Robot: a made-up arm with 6 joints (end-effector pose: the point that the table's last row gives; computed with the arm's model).
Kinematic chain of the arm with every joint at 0, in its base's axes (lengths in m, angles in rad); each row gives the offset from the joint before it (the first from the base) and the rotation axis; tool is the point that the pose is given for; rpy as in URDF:
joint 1: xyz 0 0 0.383 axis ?
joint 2: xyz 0 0 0 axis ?
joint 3: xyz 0.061 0 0.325 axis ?
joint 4: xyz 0.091 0 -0.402 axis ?
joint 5: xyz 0 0 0 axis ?
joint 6: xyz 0.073 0 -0.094 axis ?
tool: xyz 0 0 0 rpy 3.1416 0 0
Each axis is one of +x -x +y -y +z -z.
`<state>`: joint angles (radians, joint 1 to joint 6).
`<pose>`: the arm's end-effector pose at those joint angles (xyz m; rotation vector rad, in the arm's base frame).
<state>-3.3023 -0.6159 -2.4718 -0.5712 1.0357 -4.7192</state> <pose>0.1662 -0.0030 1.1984 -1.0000 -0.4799 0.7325</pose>
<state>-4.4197 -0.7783 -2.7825 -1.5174 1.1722 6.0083</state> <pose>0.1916 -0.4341 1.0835 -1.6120 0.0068 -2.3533</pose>
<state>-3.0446 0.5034 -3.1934 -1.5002 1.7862 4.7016</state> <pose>-0.3418 0.0744 1.0824 -0.6055 2.1940 1.7775</pose>
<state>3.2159 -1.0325 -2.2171 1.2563 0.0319 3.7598</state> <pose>0.4074 0.0970 1.0852 -0.0396 0.1016 -1.1933</pose>
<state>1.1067 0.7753 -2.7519 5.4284 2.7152 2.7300</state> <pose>0.3311 0.4839 0.7293 1.0403 -2.2693 1.0863</pose>
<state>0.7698 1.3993 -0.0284 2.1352 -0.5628 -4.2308</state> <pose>-0.0038 -0.1353 0.2600 0.1530 -1.7607 1.8080</pose>
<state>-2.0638 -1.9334 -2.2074 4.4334 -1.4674 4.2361</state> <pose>0.3908 0.5221 0.4551 1.5957 -0.5352 2.1980</pose>
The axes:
joint 1: +z
joint 2: +y
joint 3: +y
joint 4: -z
joint 5: +y
joint 6: -z

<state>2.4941 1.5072 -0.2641 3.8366 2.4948 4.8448</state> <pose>0.0167 0.0796 0.0537 -1.5162 -0.8802 -0.0087</pose>
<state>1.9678 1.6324 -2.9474 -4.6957 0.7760 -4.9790</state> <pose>-0.3402 0.7758 0.2587 -2.1752 0.3394 1.8073</pose>
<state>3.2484 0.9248 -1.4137 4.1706 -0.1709 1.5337</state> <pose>-0.5518 -0.1349 0.1257 0.9601 -2.5435 0.0628</pose>
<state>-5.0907 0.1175 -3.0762 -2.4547 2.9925 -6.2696</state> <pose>0.0515 -0.0184 1.0418 2.3113 -1.6978 0.2426</pose>
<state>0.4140 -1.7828 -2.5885 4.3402 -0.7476 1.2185</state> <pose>-0.7249 -0.1990 0.4697 -1.3402 0.0080 2.0905</pose>
